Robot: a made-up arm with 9 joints. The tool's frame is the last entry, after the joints. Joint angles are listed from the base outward.
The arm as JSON. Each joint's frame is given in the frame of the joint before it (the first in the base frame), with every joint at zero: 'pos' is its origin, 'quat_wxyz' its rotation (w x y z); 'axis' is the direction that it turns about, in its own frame. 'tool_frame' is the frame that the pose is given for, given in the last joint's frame.
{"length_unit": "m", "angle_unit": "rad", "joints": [
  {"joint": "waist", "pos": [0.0, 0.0, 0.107], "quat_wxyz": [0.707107, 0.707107, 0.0, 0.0], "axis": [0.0, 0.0, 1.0]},
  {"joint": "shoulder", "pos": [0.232, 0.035, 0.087], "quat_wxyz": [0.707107, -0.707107, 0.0, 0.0], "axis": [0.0, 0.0, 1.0]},
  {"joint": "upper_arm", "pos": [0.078, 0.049, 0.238], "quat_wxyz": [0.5, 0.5, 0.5, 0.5], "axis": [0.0, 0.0, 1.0]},
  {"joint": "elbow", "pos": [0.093, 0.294, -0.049], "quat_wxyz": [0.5, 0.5, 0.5, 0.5], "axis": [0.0, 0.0, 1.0]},
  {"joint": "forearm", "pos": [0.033, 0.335, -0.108], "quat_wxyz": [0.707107, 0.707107, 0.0, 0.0], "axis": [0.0, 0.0, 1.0]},
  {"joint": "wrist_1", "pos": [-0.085, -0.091, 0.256], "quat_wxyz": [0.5, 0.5, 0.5, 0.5], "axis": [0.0, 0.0, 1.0]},
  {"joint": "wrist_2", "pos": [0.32, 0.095, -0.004], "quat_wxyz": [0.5, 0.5, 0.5, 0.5], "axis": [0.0, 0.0, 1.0]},
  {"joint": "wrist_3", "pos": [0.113, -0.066, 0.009], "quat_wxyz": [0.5, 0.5, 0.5, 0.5], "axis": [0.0, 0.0, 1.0]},
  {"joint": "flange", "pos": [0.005, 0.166, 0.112], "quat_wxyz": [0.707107, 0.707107, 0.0, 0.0], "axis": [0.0, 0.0, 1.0]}
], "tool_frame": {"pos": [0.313, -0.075, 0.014], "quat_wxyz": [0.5, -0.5, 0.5, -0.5]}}
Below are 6 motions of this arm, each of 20 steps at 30 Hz.
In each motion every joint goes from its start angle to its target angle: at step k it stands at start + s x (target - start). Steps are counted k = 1, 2, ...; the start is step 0. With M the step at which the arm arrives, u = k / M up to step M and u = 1 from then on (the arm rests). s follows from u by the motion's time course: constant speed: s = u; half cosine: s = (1 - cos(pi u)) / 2; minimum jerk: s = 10 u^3 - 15 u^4 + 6 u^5.
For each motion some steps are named. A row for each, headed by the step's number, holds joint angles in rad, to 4 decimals.
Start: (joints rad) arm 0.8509 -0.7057 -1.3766 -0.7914 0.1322 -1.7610 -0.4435 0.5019 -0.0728
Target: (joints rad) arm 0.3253 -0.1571 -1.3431 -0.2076 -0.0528 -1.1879 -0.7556 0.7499 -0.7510
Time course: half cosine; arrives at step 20
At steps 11, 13, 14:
11: 0.5470 -0.3885 -1.3572 -0.4538 0.0252 -1.4296 -0.6240 0.6453 -0.4649
13: 0.4688 -0.3069 -1.3522 -0.3670 -0.0023 -1.3444 -0.6704 0.6822 -0.5658
14: 0.4336 -0.2702 -1.3500 -0.3279 -0.0147 -1.3060 -0.6913 0.6988 -0.6112

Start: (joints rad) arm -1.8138 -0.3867 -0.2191 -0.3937 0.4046 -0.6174 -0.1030 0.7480 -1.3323
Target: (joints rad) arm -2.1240 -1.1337 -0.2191 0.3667 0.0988 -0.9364 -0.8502 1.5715 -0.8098
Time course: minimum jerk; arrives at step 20
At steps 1, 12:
1: -1.8142 -0.3876 -0.2191 -0.3928 0.4042 -0.6178 -0.1039 0.7490 -1.3317
12: -2.0255 -0.8966 -0.2191 0.1253 0.1959 -0.8351 -0.6130 1.3101 -0.9757

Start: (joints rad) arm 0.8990 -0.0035 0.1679 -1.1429 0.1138 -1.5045 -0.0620 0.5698 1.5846
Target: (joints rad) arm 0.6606 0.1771 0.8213 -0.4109 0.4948 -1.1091 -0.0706 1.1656 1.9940
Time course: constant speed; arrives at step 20
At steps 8, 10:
8: 0.8036 0.0687 0.4293 -0.8501 0.2662 -1.3463 -0.0654 0.8081 1.7484
10: 0.7798 0.0868 0.4946 -0.7769 0.3043 -1.3068 -0.0663 0.8677 1.7893

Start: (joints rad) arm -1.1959 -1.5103 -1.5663 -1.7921 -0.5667 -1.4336 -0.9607 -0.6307 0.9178
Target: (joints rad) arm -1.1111 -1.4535 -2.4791 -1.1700 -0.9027 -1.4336 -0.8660 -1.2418 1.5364
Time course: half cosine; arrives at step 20
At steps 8, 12, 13, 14, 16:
8: -1.1666 -1.4907 -1.8817 -1.5772 -0.6828 -1.4336 -0.9280 -0.8418 1.1315
12: -1.1404 -1.4731 -2.1637 -1.3849 -0.7866 -1.4336 -0.8987 -1.0307 1.3227
13: -1.1343 -1.4690 -2.2299 -1.3398 -0.8110 -1.4336 -0.8919 -1.0750 1.3675
14: -1.1286 -1.4652 -2.2910 -1.2982 -0.8334 -1.4336 -0.8855 -1.1158 1.4089
16: -1.1192 -1.4589 -2.3919 -1.2294 -0.8706 -1.4336 -0.8750 -1.1834 1.4773

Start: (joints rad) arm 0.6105 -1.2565 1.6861 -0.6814 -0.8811 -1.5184 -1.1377 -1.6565 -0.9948
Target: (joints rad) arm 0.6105 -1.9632 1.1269 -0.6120 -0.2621 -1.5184 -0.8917 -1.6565 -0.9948
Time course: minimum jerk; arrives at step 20
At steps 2, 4, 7, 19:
2: 0.6105 -1.2625 1.6813 -0.6808 -0.8758 -1.5184 -1.1356 -1.6565 -0.9948
4: 0.6105 -1.2974 1.6537 -0.6774 -0.8452 -1.5184 -1.1235 -1.6565 -0.9948
7: 0.6105 -1.4227 1.5546 -0.6651 -0.7355 -1.5184 -1.0798 -1.6565 -0.9948
19: 0.6105 -1.9624 1.1275 -0.6121 -0.2628 -1.5184 -0.8920 -1.6565 -0.9948

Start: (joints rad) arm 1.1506 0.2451 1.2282 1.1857 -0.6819 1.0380 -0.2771 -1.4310 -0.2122
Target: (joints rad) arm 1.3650 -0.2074 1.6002 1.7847 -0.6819 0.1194 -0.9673 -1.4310 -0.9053
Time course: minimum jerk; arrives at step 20
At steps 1, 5, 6, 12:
1: 1.1508 0.2446 1.2286 1.1864 -0.6819 1.0369 -0.2779 -1.4310 -0.2130
5: 1.1728 0.1983 1.2667 1.2477 -0.6819 0.9429 -0.3485 -1.4310 -0.2839
6: 1.1856 0.1713 1.2889 1.2834 -0.6819 0.8882 -0.3897 -1.4310 -0.3252
12: 1.2969 -0.0638 1.4821 1.5946 -0.6819 0.4110 -0.7482 -1.4310 -0.6853

